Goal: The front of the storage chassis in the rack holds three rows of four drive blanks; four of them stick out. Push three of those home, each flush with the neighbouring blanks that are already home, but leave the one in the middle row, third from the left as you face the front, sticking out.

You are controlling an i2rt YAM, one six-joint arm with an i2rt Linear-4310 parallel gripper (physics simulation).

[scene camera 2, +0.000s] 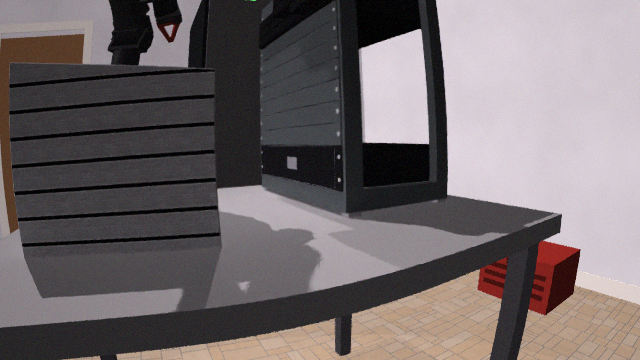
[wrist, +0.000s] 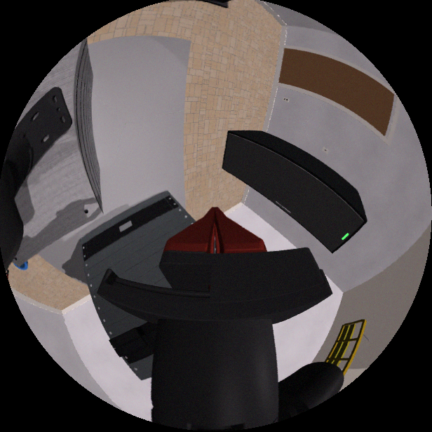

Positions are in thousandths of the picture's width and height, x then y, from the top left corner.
A rack shows in scene camera 2 (485,268) and in the wrist view (304,566).
